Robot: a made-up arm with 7 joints.
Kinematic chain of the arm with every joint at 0, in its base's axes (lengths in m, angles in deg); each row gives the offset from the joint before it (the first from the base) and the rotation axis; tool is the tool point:
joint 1: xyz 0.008 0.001 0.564 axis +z
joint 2: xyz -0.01 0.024 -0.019 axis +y
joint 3: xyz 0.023 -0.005 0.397 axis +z
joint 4: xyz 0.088 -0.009 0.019 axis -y
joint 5: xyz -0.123 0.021 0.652 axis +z
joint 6: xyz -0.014 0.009 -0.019 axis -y
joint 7: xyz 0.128 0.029 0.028 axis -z
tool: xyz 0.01 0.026 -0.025
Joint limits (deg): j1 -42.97..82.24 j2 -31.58..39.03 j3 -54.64..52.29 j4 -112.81..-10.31 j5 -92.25..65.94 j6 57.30..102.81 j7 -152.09..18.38
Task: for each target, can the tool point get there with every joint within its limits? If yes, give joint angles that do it. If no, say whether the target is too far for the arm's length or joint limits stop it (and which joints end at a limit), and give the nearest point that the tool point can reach.
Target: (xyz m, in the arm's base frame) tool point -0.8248 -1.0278 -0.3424
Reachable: no: too far | nearest point -0.0923 -0.8118 0.3732 | short by 1.047 m
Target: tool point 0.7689 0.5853 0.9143
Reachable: yes | joints 19.59 16.04 16.32 -85.80 20.50 81.86 -101.08
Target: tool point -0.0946 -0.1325 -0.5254
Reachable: no: joint limits stop it (at a limit: joint 1, joint 2, joint 4, joint 6, joint 7) | nearest point 0.3910 -0.6228 0.1665 | short by 0.977 m
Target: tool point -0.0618 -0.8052 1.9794
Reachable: no: too far | nearest point -0.0414 -0.5694 1.6294 | short by 0.422 m
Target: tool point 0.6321 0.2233 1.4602
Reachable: yes | joints -15.95 3.87 36.25 -48.50 -56.25 67.52 -82.04
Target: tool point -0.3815 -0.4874 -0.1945
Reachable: no: joint limits stop it (at a limit: joint 1, joint 2, joint 4, joint 6, joint 7) | nearest point -0.0604 -0.7804 0.3471 | short by 0.694 m
